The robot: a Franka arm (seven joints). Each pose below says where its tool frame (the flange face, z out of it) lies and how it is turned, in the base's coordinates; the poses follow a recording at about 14 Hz.
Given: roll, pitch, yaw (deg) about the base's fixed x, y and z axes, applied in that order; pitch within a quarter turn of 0, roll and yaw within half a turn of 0; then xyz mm.
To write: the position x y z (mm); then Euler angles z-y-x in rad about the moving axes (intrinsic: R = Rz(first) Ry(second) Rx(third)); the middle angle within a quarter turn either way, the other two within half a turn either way. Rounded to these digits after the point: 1 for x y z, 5 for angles.
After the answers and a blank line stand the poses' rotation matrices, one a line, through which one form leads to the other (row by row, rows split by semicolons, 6 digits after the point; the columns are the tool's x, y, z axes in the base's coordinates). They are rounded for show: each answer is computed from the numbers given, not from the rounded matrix.
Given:
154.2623 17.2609 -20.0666 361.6 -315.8 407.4
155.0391 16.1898 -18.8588 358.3 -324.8 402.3
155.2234 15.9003 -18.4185 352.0 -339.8 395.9
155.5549 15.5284 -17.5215 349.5 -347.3 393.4
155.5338 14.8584 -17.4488 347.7 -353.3 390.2
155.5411 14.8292 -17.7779 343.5 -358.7 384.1
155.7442 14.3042 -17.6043 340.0 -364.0 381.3
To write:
361.6 -315.8 407.4 -0.35023 0.30126 2.69239
358.3 -324.8 402.3 -0.32915 0.28257 2.70594
352.0 -339.8 395.9 -0.32146 0.27751 2.70916
349.5 -347.3 393.4 -0.30581 0.27102 2.71495
347.7 -353.3 390.2 -0.30454 0.25933 2.71458
343.5 -358.7 384.1 -0.31028 0.25882 2.71470
340.0 -364.0 381.3 -0.30725 0.24966 2.71825

0.896992 -0.188042 -0.400057; -0.327660 -0.890319 -0.316181; -0.296723 0.414695 -0.860223
0.908790 -0.181700 -0.375614; -0.310419 -0.895961 -0.317639; -0.278820 0.405265 -0.870643
0.912474 -0.177939 -0.368414; -0.303867 -0.897714 -0.319021; -0.273964 0.403047 -0.873210
0.918795 -0.168429 -0.356996; -0.290074 -0.901475 -0.321247; -0.267716 0.398716 -0.877128
0.922086 -0.171613 -0.346851; -0.289827 -0.900168 -0.325112; -0.256431 0.400308 -0.879771
0.920531 -0.177019 -0.348263; -0.295158 -0.899146 -0.323137; -0.255938 0.400250 -0.879941
0.923617 -0.178996 -0.338956; -0.293065 -0.899720 -0.323444; -0.247070 0.398075 -0.883455

